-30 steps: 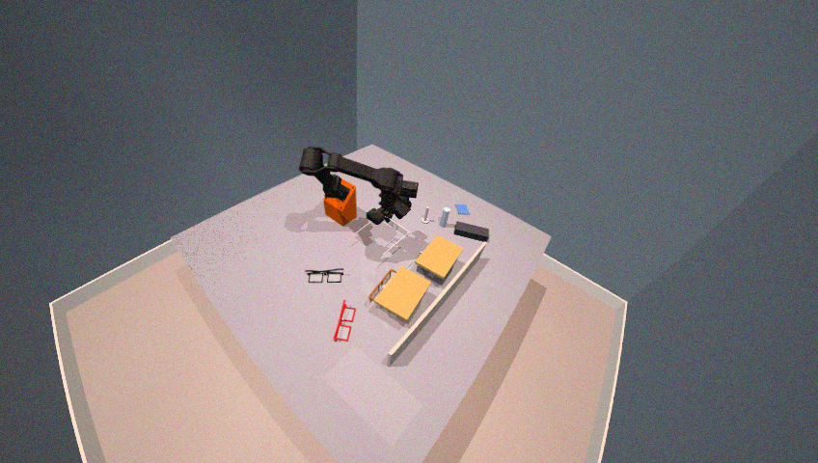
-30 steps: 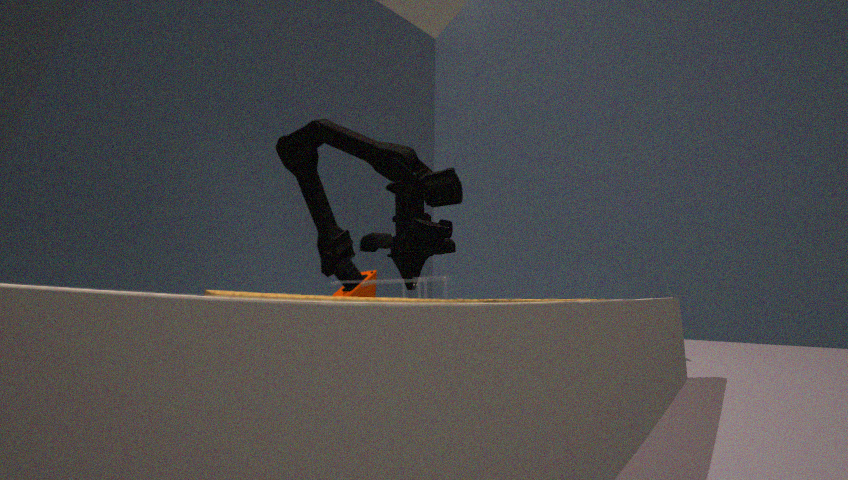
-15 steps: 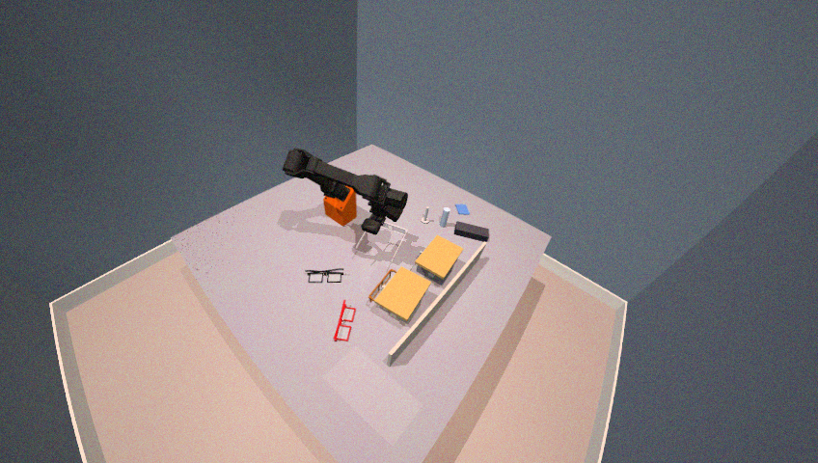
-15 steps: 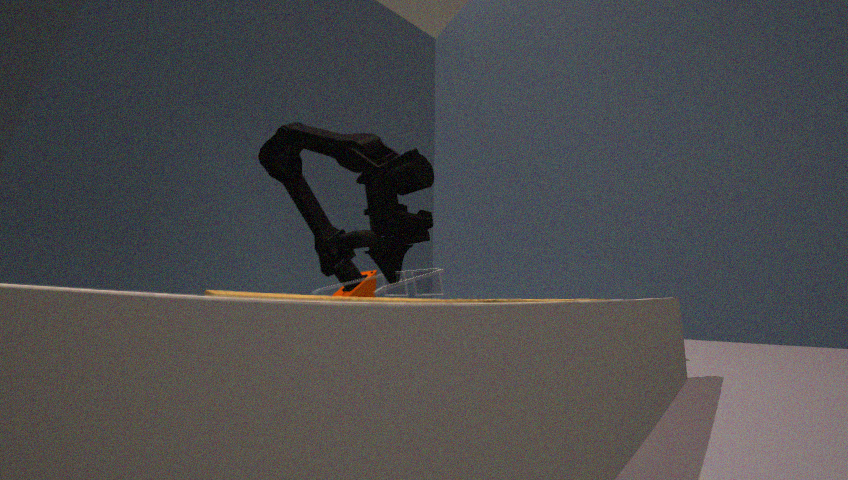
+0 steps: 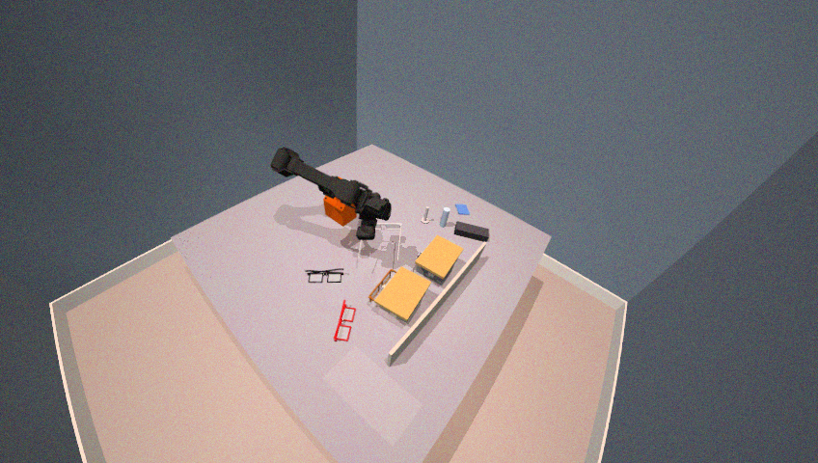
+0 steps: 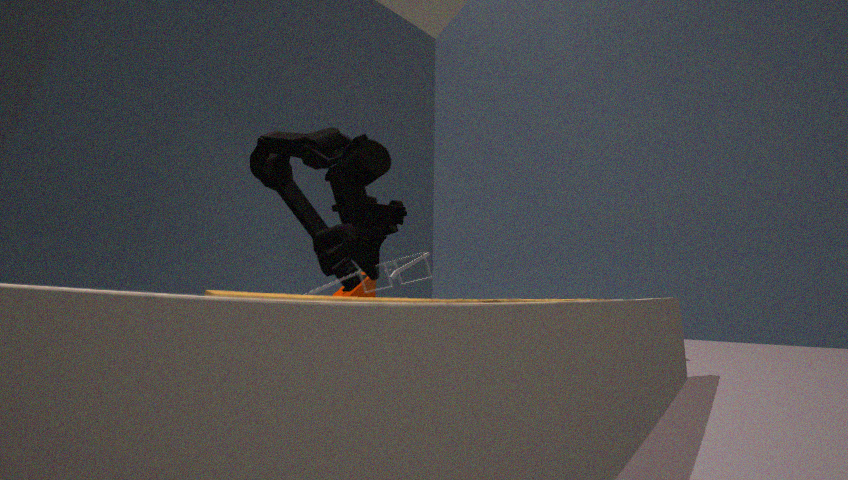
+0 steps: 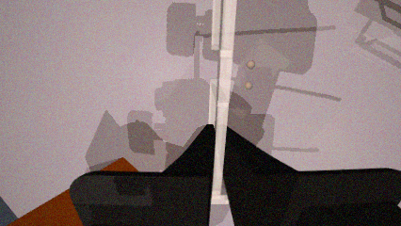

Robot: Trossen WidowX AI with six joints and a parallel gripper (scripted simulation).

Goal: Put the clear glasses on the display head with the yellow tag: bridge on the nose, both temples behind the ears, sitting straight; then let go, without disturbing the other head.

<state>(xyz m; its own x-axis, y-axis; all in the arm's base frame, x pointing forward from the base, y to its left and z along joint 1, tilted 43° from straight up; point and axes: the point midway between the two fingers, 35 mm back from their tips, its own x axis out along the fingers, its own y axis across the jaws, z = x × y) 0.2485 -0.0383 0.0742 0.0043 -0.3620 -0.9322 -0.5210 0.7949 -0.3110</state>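
Now: gripper tip 240 mm short of the grey display head, 80 mm to the right of it and 80 mm above it. The rest, counted from my gripper tip: long low wall (360 mm ahead, 40 mm to the right, 80 mm below); small stand (60 mm ahead, 310 mm to the left, 110 mm below); black box (280 mm ahead, 380 mm to the left, 120 mm below).
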